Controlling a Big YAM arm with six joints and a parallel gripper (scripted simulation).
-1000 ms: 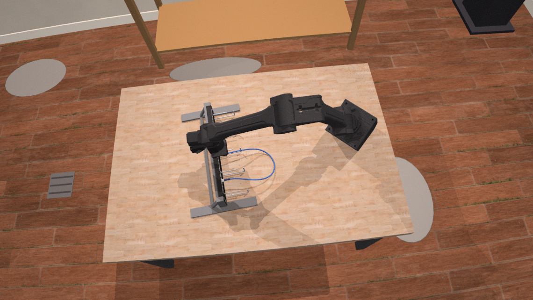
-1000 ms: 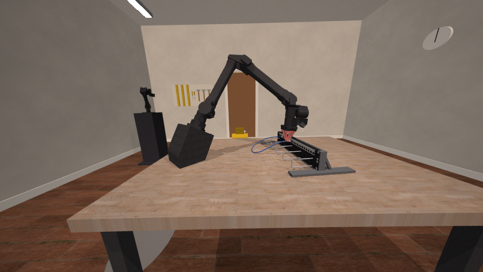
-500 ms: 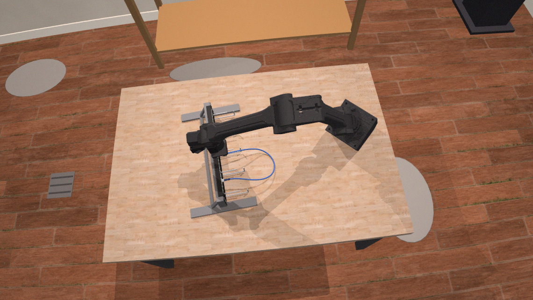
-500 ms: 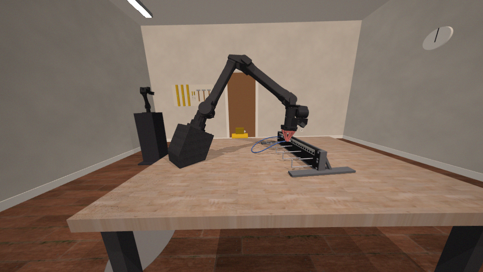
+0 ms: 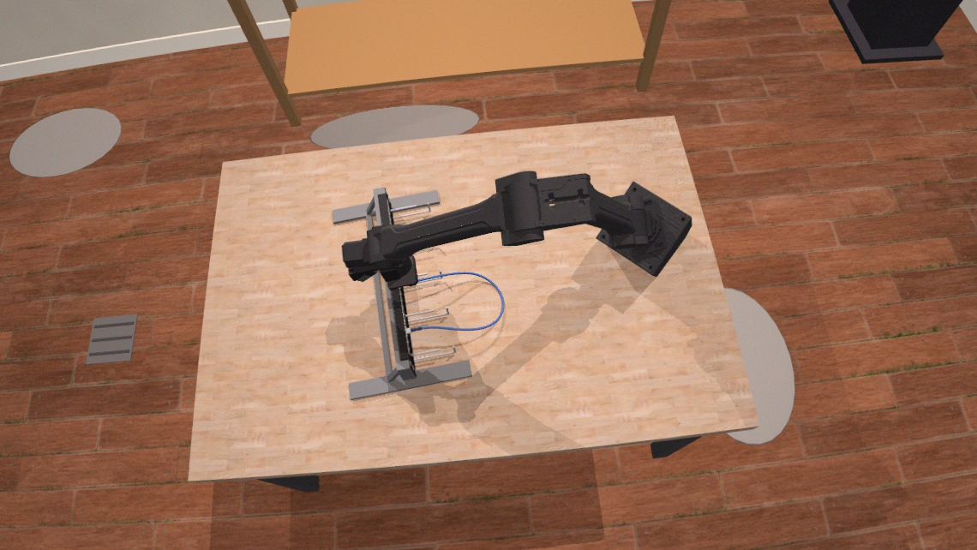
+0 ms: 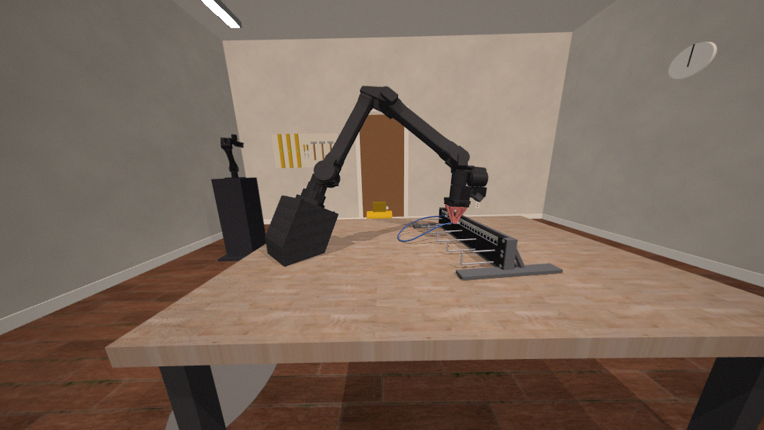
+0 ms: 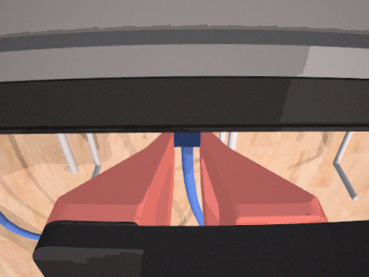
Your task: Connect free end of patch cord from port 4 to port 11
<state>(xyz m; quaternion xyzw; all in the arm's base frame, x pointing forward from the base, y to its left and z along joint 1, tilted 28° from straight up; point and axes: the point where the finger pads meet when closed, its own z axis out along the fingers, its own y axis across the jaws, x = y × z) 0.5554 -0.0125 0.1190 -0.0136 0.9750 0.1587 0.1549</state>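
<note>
Now: the white plug 2 cm ahead of my hand.
</note>
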